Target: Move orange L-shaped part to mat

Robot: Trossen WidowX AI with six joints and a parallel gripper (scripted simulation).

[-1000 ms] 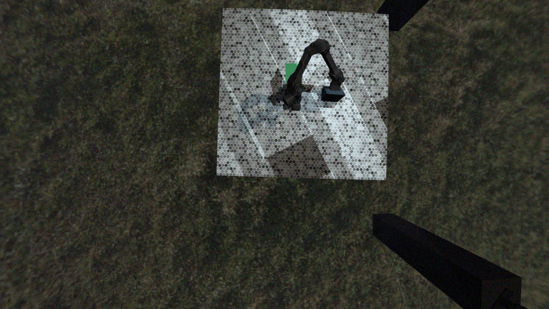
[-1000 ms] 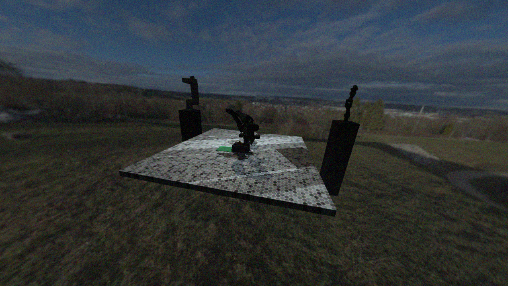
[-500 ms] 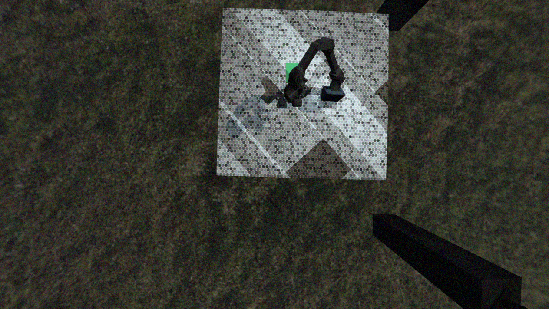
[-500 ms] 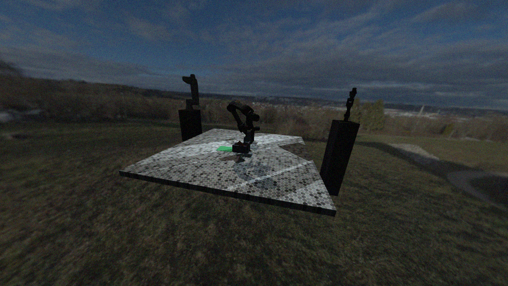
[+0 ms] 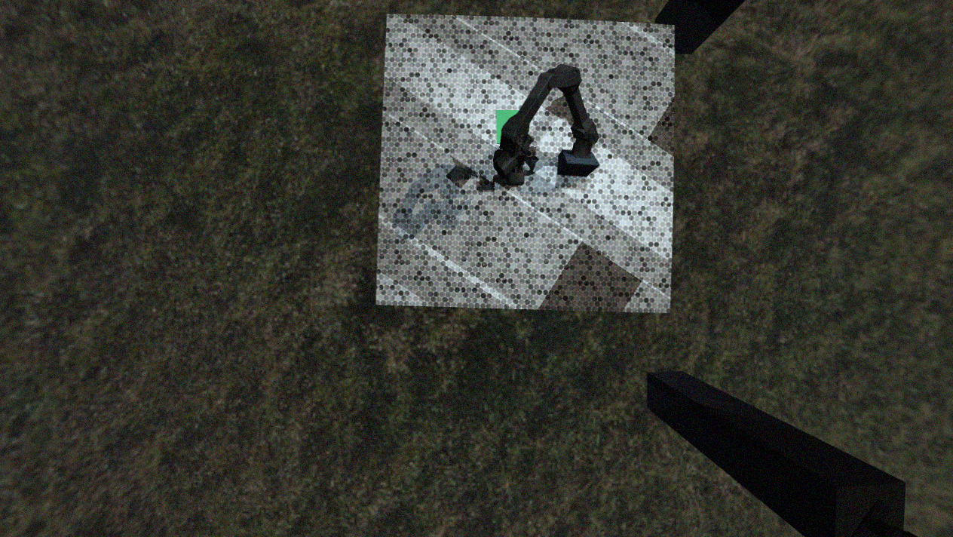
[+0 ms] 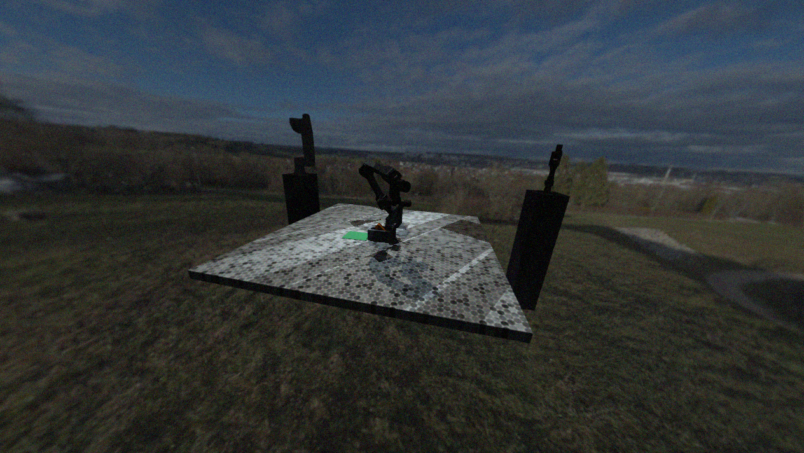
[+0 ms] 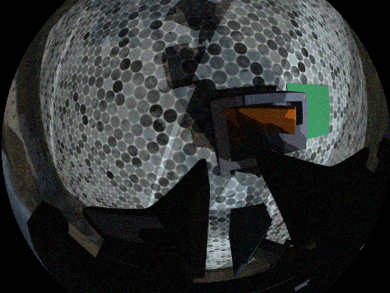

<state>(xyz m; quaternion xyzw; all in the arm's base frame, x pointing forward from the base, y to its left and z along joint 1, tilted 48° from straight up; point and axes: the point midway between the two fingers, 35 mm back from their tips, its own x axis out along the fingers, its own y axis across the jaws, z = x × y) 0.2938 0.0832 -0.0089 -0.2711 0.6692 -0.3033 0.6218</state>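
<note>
The orange L-shaped part lies 1 cm behind my gripper tip, 4 cm to the right of it and 10 cm below it. From my gripper tip the other things lie so: green mat: 1 cm behind, 22 cm to the right, 16 cm below.
</note>
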